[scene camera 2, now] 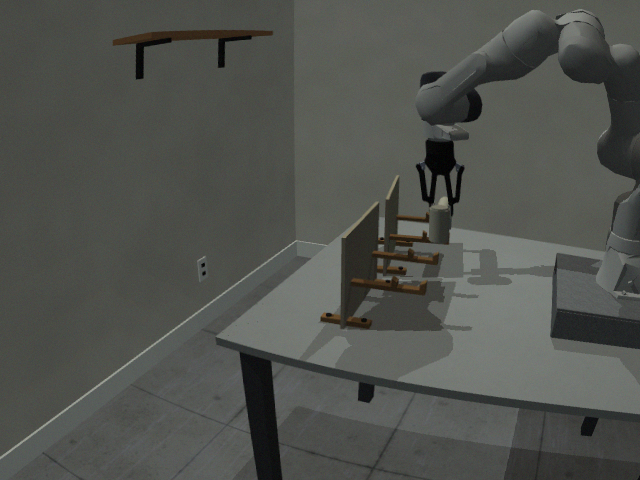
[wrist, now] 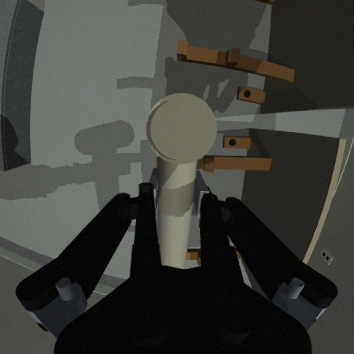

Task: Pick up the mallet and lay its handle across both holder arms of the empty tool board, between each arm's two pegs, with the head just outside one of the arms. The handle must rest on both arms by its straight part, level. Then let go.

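My gripper [scene camera 2: 440, 205] [wrist: 175, 178] is shut on the mallet's handle [scene camera 2: 443, 201] [wrist: 175, 220]. The cream head [scene camera 2: 439, 224] [wrist: 182, 127] faces scene camera 2; the handle runs away from it. The mallet is at the farther tool board [scene camera 2: 392, 217] [wrist: 290, 195]. In the wrist view, the handle crosses over that board's nearer arm [scene camera 2: 405, 237] [wrist: 245, 163], between its inner peg and its end, with the head just outside. The farther arm [scene camera 2: 410, 218] [wrist: 192, 256] is partly hidden by handle and fingers. Whether the handle touches the arms cannot be told.
The nearer tool board [scene camera 2: 359, 268] [wrist: 310, 60] stands beside the head's side, its two pegged arms [scene camera 2: 387, 285] [scene camera 2: 398, 254] sticking out; one arm [wrist: 205, 54] shows in the wrist view. The robot's grey base block [scene camera 2: 594, 304] [wrist: 20, 75] is opposite the boards. A wall shelf [scene camera 2: 196, 35] hangs at the left.
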